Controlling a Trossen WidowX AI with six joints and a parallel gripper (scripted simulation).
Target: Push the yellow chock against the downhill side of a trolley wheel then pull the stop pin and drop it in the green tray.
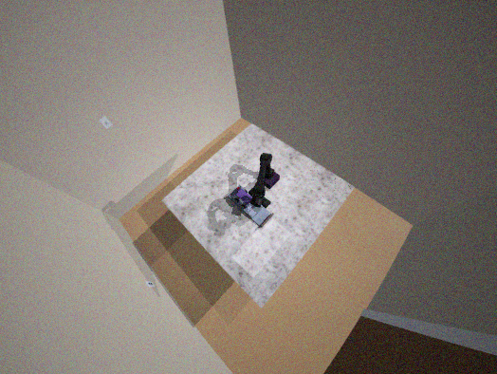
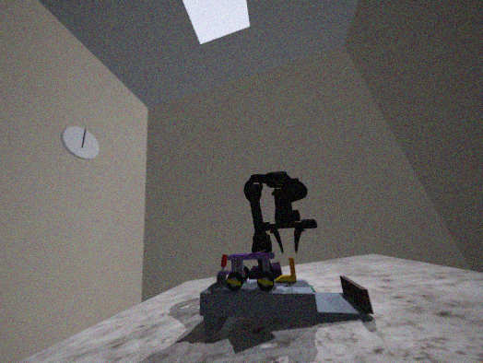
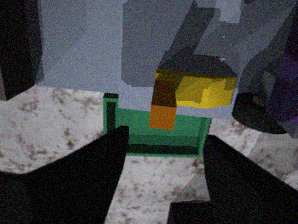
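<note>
Now: gripper tip 1 cm short of the red-headed stop pin, 22 cm to the left of it and 1 cm above it. The rest, counted from my gripper tip: purple trolley: 4 cm ahead, 13 cm to the right, 3 cm below; then yellow chock: 3 cm to the right, 6 cm below; then grey ramp: 4 cm ahead, 12 cm to the right, 9 cm below.
</note>
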